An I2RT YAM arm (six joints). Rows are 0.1 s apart.
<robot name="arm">
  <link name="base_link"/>
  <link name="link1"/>
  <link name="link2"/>
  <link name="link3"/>
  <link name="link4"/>
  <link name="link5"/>
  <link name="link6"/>
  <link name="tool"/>
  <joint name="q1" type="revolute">
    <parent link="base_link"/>
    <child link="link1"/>
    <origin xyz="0 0 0.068" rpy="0 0 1.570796"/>
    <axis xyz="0 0 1"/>
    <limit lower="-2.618" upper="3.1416"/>
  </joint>
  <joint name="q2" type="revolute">
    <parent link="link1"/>
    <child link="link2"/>
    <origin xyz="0.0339 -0.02 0.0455" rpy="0 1.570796 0"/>
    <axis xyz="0 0 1"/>
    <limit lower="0" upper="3.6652"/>
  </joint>
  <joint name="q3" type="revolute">
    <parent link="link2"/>
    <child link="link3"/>
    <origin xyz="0 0.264 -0.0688" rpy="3.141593 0 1.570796"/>
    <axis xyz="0 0 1"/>
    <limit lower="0" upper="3.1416"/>
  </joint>
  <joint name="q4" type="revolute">
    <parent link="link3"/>
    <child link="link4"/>
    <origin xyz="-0.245 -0.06 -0.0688" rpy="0 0 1.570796"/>
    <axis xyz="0 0 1"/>
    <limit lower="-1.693" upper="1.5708"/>
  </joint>
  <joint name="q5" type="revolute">
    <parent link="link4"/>
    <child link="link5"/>
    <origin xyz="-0.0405 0.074 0.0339" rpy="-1.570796 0 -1.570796"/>
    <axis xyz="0 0 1"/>
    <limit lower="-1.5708" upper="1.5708"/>
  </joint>
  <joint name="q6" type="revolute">
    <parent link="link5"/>
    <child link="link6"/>
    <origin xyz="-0.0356 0 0.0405" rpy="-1.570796 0 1.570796"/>
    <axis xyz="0 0 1"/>
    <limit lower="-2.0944" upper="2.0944"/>
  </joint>
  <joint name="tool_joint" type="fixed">
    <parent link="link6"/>
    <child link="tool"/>
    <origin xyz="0 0 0" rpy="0 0 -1.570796"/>
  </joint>
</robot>
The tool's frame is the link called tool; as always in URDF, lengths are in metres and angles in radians.
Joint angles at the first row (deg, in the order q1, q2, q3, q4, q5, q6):
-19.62 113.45 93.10 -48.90 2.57 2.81
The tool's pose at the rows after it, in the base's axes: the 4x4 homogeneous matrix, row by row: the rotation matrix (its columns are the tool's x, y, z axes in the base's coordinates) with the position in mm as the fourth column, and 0 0 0 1 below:
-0.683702 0.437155 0.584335 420.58; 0.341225 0.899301 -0.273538 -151.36; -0.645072 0.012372 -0.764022 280.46; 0 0 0 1
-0.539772 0.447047 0.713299 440.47; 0.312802 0.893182 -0.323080 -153.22; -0.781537 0.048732 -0.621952 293.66; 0 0 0 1
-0.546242 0.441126 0.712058 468.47; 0.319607 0.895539 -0.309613 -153.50; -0.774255 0.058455 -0.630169 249.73; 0 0 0 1
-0.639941 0.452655 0.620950 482.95; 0.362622 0.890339 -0.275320 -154.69; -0.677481 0.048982 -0.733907 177.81; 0 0 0 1
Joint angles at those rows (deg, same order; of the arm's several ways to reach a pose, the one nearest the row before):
-19.51 113.30 101.43 -38.09 3.60 5.37
-18.85 114.30 102.32 -26.61 4.32 7.01
-17.82 121.19 102.78 -20.80 4.40 7.90
-17.45 129.45 102.17 -20.12 4.38 8.88

